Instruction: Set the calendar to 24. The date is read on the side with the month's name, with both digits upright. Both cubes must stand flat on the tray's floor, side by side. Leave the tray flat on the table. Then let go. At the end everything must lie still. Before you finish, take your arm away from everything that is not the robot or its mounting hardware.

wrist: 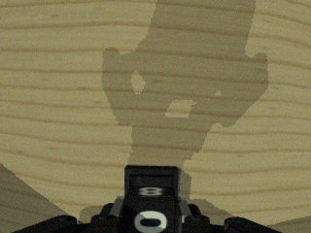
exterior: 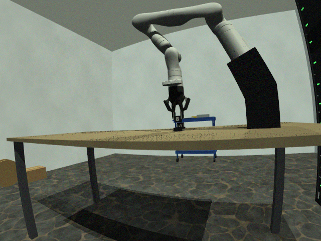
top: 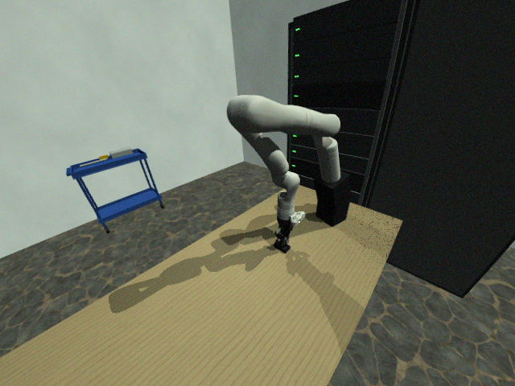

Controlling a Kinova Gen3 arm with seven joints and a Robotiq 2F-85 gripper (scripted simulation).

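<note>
Right now the black cube is 20 mm below my hand. The rest, counted from my hand: black tray 20 mm to the right, 60 mm below; then black date cube 10 mm behind, 30 mm to the right, 50 mm below.
</note>
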